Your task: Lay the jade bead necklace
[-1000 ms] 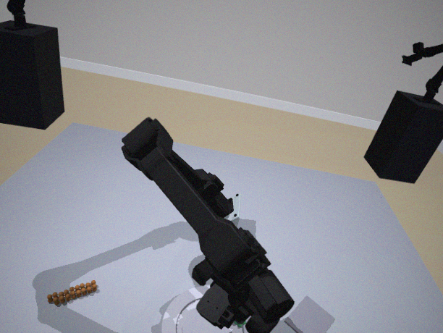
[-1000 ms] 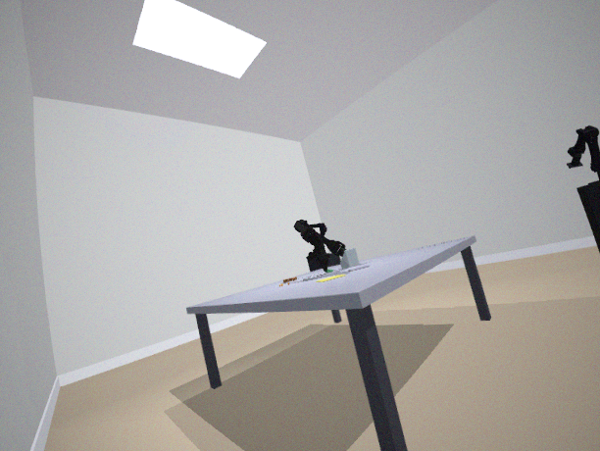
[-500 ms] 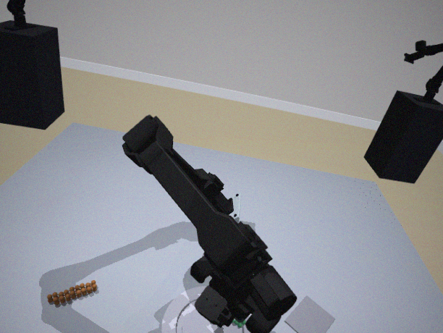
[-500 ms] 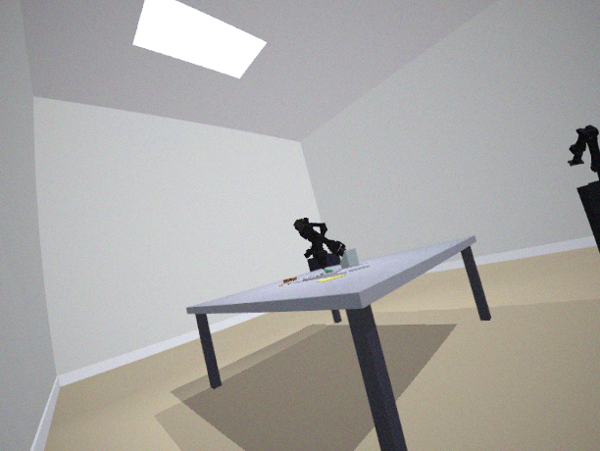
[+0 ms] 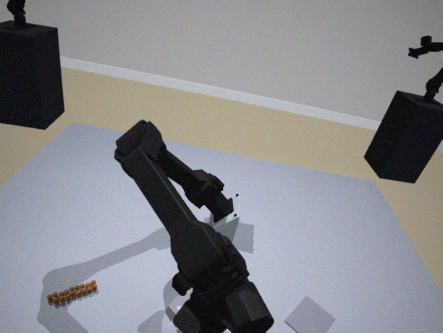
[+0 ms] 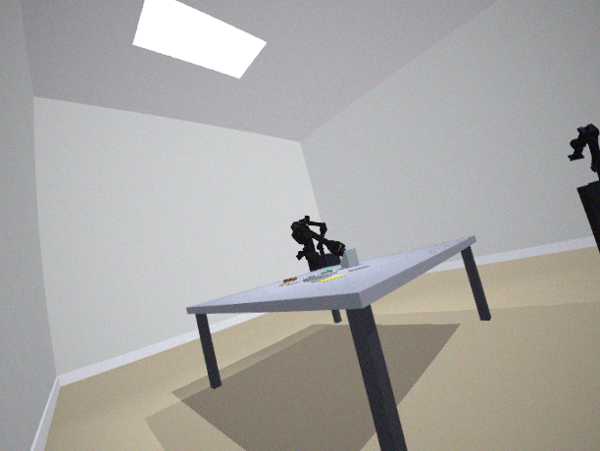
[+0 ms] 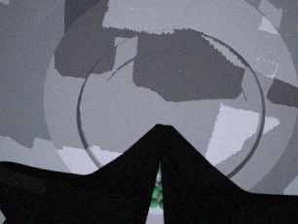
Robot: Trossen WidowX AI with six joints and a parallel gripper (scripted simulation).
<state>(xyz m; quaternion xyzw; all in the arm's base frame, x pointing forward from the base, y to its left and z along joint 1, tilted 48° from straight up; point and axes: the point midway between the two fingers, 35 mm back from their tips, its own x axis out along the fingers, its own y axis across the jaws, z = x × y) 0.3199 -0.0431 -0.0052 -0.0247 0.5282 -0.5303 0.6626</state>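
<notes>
Right now the round bead board is 30 mm below my gripper tip, 20 mm behind it and 10 mm to the left of it. The rest, counted from my gripper tip: yellow strip 230 mm to the left, 180 mm ahead, 40 mm below; flat grey square 240 mm to the left, 60 mm behind, 40 mm below.
</notes>
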